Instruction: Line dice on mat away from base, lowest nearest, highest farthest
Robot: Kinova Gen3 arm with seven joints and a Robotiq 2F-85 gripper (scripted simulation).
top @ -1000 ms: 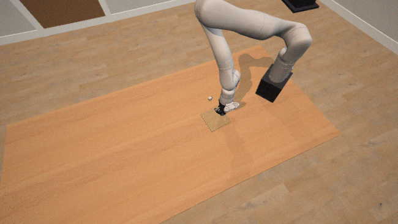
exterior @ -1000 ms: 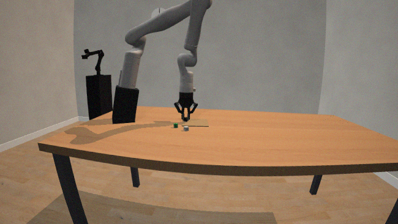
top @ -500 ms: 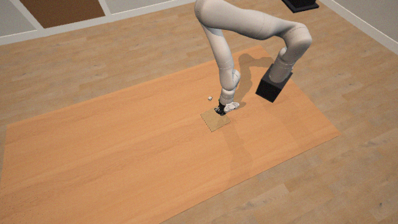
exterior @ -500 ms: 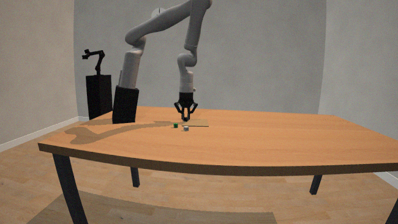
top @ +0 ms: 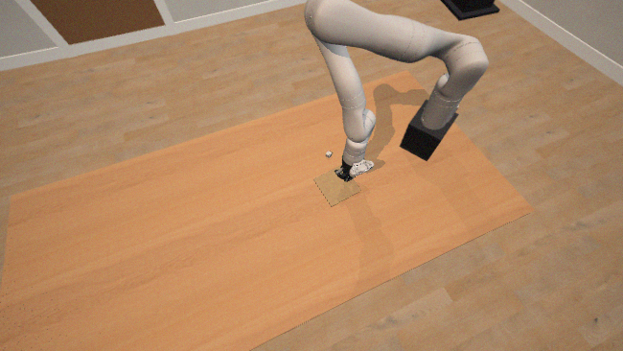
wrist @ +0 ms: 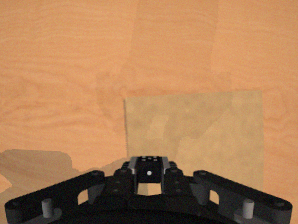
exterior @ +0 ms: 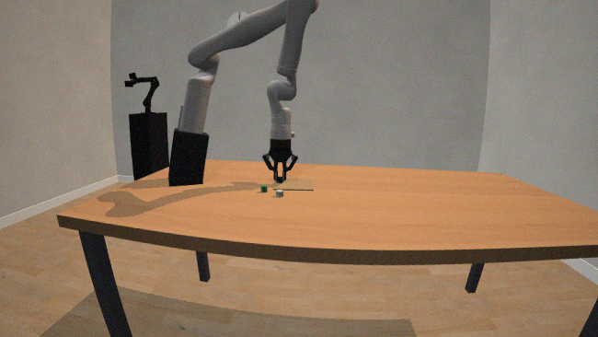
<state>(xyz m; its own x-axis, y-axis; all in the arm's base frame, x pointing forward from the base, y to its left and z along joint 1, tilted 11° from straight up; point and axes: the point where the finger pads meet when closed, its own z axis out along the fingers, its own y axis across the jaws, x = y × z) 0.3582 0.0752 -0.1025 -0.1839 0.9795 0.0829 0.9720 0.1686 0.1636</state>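
Now: the black die 10 mm below my hand. From my hand the other things lie so: white die: 140 mm to the right, 40 mm ahead, 20 mm below; tan mat: 50 mm ahead, 30 mm below, 10 mm to the left; green die: 100 mm to the right, 30 mm behind, 20 mm below.
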